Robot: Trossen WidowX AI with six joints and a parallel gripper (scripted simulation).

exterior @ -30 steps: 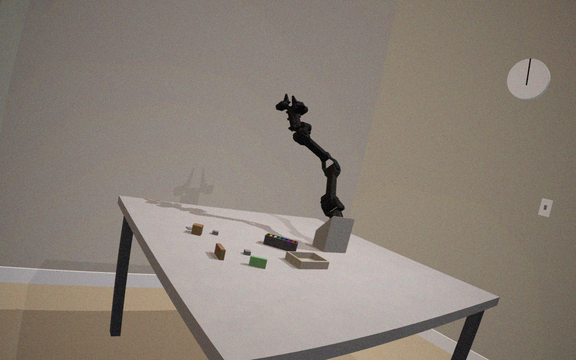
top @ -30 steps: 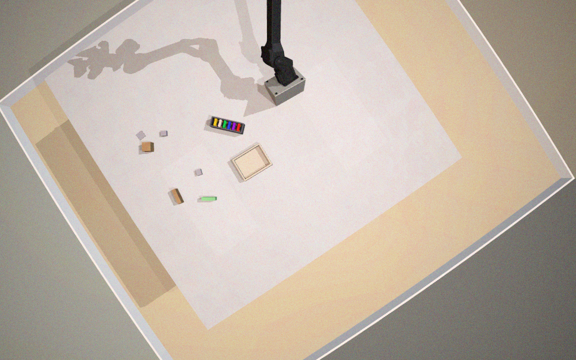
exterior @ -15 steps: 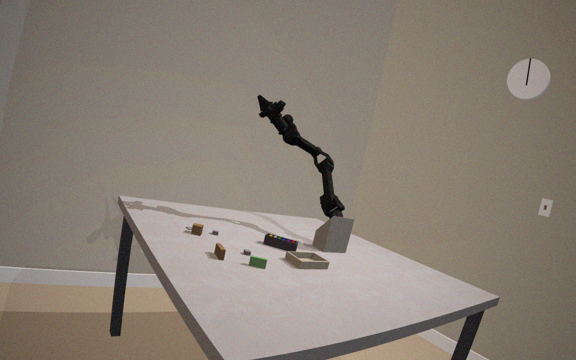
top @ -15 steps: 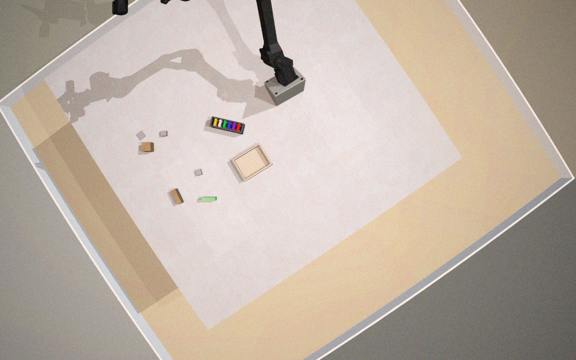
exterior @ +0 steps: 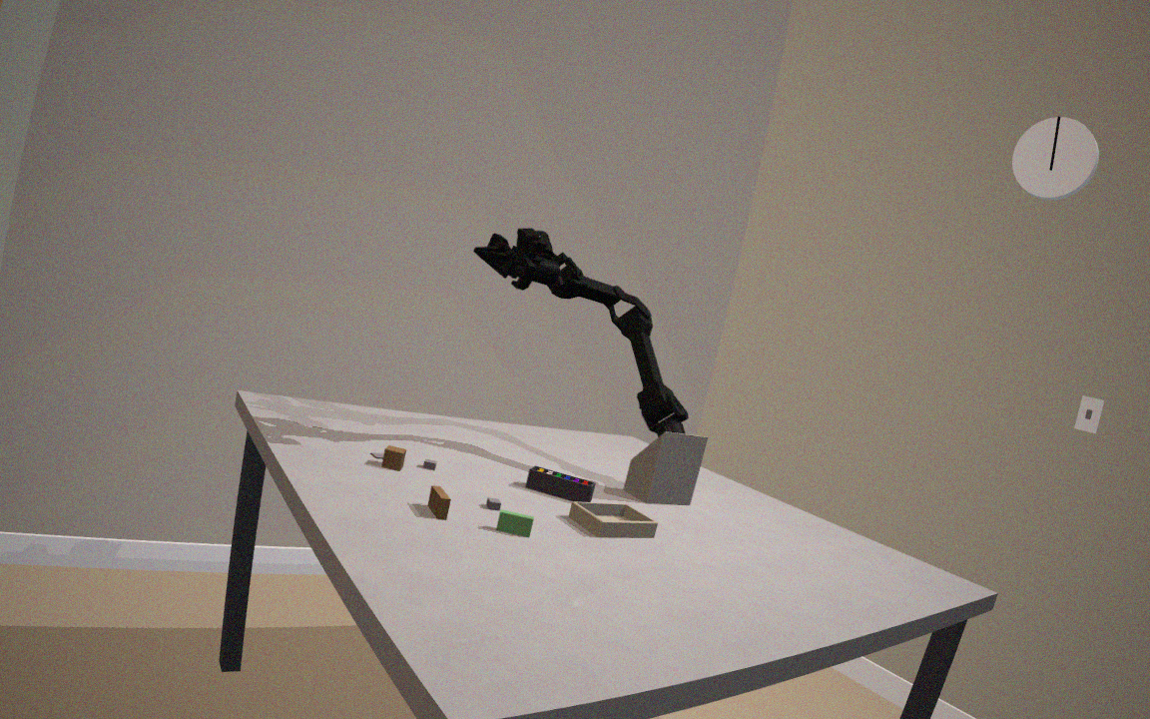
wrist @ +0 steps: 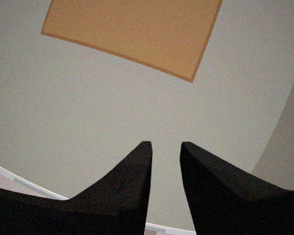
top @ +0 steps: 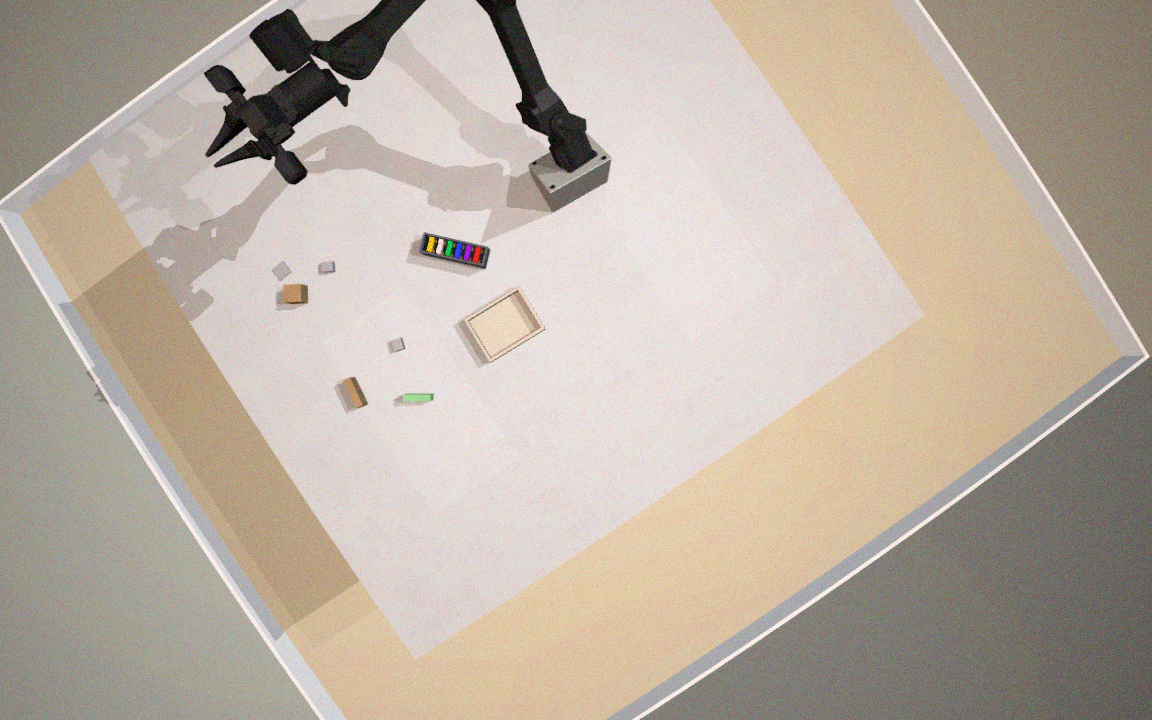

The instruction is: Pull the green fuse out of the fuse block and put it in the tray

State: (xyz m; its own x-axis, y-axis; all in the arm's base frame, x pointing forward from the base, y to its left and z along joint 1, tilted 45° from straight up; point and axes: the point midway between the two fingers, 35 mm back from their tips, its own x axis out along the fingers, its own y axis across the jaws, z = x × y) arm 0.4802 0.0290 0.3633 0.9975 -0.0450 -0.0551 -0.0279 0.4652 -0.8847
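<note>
Right now my gripper tip is 43 cm above the green fuse, 21 cm to the right of it and 18 cm past it. Round my gripper tip: tray (45 cm below, 40 cm to the left, 19 cm behind).
</note>
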